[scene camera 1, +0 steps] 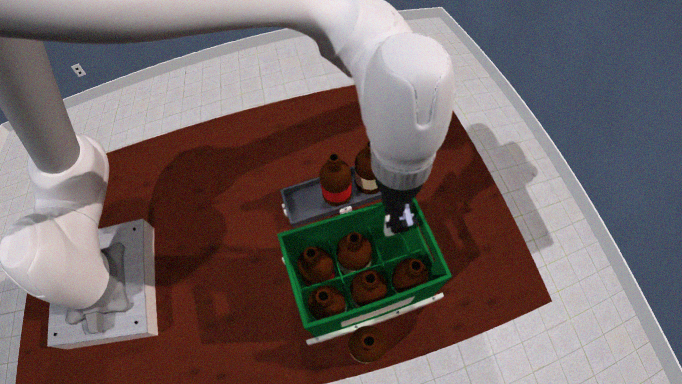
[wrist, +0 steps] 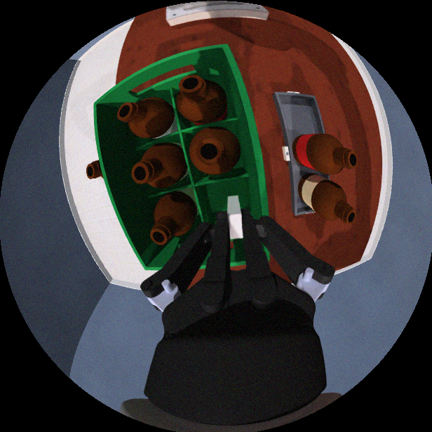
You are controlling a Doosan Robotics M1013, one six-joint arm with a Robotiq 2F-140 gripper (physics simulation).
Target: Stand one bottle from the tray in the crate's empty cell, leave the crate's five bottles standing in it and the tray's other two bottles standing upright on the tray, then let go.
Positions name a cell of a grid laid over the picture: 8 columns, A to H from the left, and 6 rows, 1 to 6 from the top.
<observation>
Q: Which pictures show the red-labelled bottle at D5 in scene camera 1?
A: Scene camera 1 and the wrist view: all of them.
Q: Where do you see a red-labelled bottle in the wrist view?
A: D2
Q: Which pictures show the gripper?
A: Scene camera 1 and the wrist view: all of them.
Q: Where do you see a red-labelled bottle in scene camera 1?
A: D3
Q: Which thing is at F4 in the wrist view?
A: The gripper.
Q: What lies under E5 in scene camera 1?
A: A cream-label bottle.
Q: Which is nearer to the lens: the cream-label bottle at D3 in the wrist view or the red-labelled bottle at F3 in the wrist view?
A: The cream-label bottle.
</observation>
